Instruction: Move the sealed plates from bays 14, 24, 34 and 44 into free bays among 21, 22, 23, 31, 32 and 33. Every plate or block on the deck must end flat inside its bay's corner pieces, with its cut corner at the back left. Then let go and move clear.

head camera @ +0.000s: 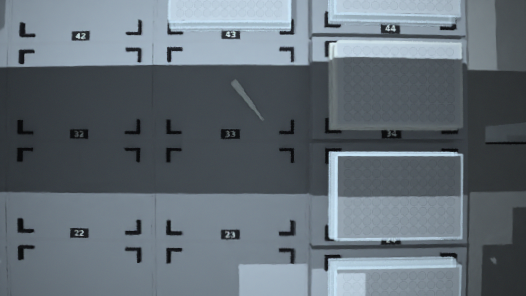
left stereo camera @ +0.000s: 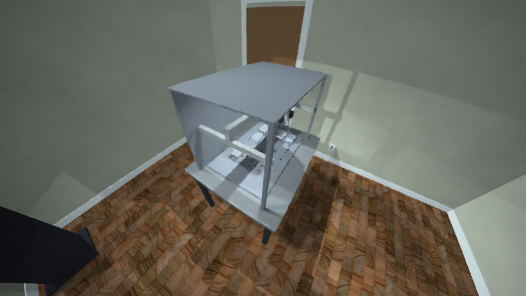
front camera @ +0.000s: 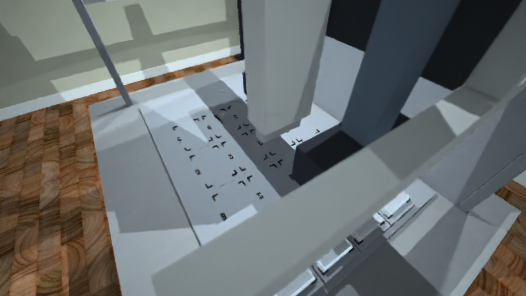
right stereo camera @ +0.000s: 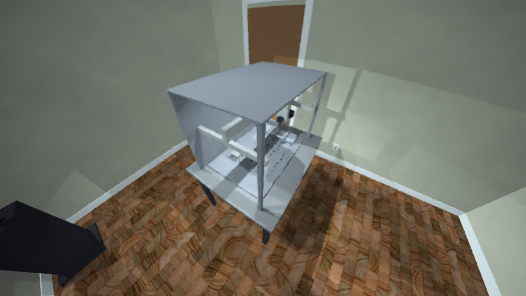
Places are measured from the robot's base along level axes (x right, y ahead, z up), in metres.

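Where they show: gripper, fingertip midpoint: (head camera: 518, 238) (left stereo camera: 282, 126) (right stereo camera: 283, 126); robot's base, link origin: (front camera: 174, 128) (right stereo camera: 267, 176).
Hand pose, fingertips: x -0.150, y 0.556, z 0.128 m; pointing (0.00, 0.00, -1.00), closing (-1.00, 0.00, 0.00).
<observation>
Each offset is from my fingertips to the top centre of the thing. "*": to the spot under its first point.
In the head view my gripper (head camera: 505, 195) is at the right edge, right of bays 24 and 34. Its upper jaw shows and its lower jaw is unclear; the jaws look wide apart and empty. Sealed plates stand in bay 14 @(* dx +0.085, dy +0.002, dz -0.099 m) (head camera: 400, 285) (front camera: 295, 283), bay 24 @(* dx +0.003, dy +0.001, dz -0.099 m) (head camera: 400, 200) (front camera: 335, 255), bay 34 @(* dx -0.099, dy +0.001, dz -0.099 m) (head camera: 400, 92) (front camera: 368, 227) and bay 44 @(* dx -0.179, dy -0.003, dz -0.099 m) (head camera: 395, 9) (front camera: 397, 204). They look flat; their cut corners are not clear. Bays 22, 23 and 32 hold no plate. Bay 33 @(* dx -0.068, dy -0.223, dz -0.128 m) (head camera: 174, 127) has a slim pale rod @(dx -0.095, dy -0.144, dz -0.120 m) (head camera: 247, 100) in or above it. Bay 21 is out of the head view.
Another plate @(* dx -0.183, dy -0.162, dz -0.113 m) (head camera: 230, 12) stands in bay 43. In the front view a pale column (front camera: 287, 65), a blue-grey column (front camera: 395, 65) and a wide beam (front camera: 300, 215) hide much of the deck. A dark block (front camera: 325, 155) is beside the columns. A thin frame post (front camera: 105, 55) stands at the left.
</observation>
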